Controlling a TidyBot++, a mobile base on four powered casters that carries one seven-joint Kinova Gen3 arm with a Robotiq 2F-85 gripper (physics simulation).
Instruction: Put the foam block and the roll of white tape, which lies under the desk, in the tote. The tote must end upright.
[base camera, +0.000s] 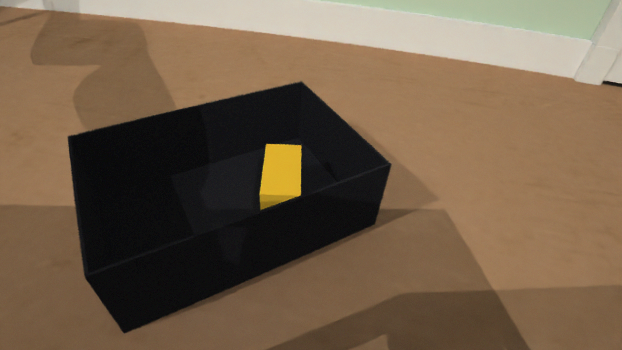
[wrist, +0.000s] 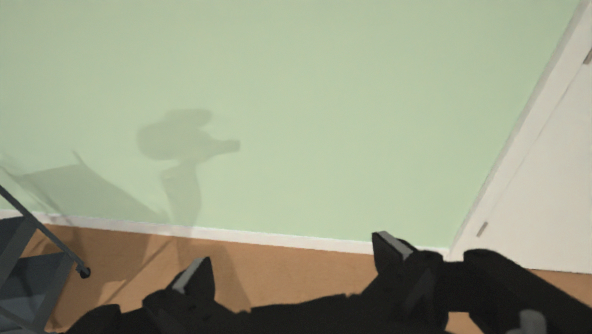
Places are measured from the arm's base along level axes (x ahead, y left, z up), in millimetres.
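Pixels of known places: gripper, fingertip midpoint: (wrist: 294, 262).
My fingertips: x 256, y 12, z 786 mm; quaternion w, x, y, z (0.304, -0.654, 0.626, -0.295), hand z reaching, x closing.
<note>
Behind a point stands the place of what it marks.
The yellow foam block (base camera: 282, 170) @[x 421, y 11, z -334 mm] lies inside the black tote (base camera: 240, 270) @[x 311, y 52, z -373 mm], towards its right end in the base camera view. The tote stands upright on the floor. My gripper (wrist: 294, 262) @[x 257, y 12, z 786 mm] is open and empty in the wrist view, raised and facing the green wall; it does not show in the base camera view. The roll of white tape and the desk's underside do not show clearly in either view.
A green wall (wrist: 310, 125) @[x 990, y -73, z 352 mm] with a white baseboard (base camera: 350, 27) @[x 960, y -143, z -357 mm] (wrist: 280, 240) @[x 1015, y 95, z -344 mm] stands behind the tote. A white door (wrist: 550, 200) @[x 780, y -899, z 77 mm] is at the right in the wrist view. A dark grey frame-like piece of furniture (wrist: 47, 232) @[x 978, y 1053, z -47 mm] stands at the lower left there.
</note>
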